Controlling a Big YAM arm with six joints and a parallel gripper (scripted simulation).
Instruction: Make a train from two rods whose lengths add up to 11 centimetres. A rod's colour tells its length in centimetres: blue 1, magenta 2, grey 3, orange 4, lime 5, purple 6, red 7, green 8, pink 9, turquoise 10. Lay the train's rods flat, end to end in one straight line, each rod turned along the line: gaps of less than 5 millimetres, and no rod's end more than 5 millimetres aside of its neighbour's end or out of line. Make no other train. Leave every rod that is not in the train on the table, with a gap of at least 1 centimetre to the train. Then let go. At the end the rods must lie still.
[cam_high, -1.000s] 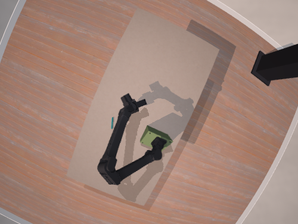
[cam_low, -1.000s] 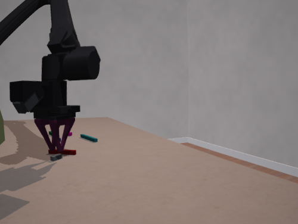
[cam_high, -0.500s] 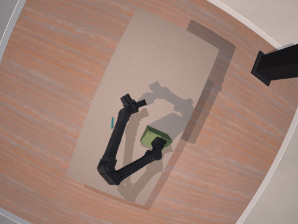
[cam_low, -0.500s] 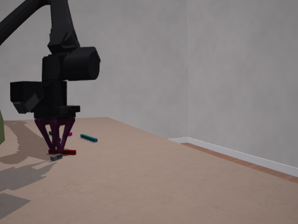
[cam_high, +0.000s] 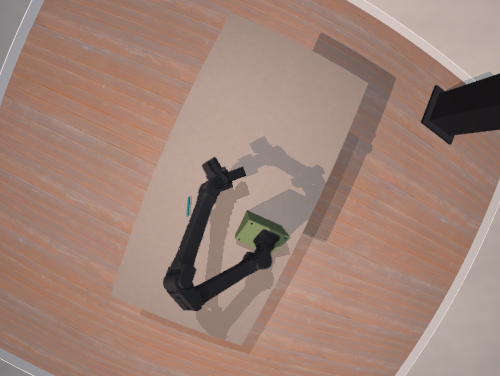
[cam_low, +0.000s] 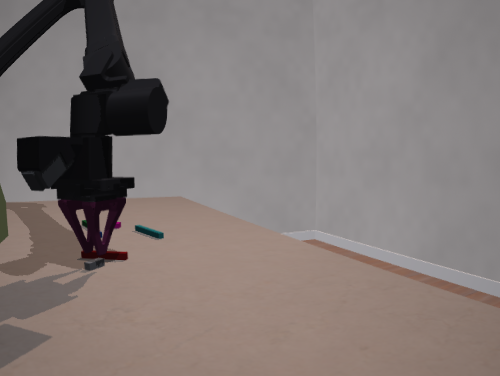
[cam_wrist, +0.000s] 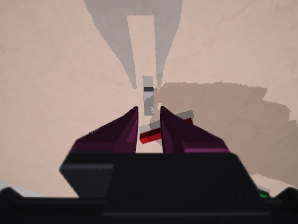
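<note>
The grey rod lies 2 cm below my hand. Also, from my hand: red rod (4 cm to the left, 2 cm below, 1 cm ahead); then blue rod (20 cm to the left, 2 cm below, 1 cm ahead); then turquoise rod (21 cm to the left, 10 cm ahead, 2 cm below).
</note>
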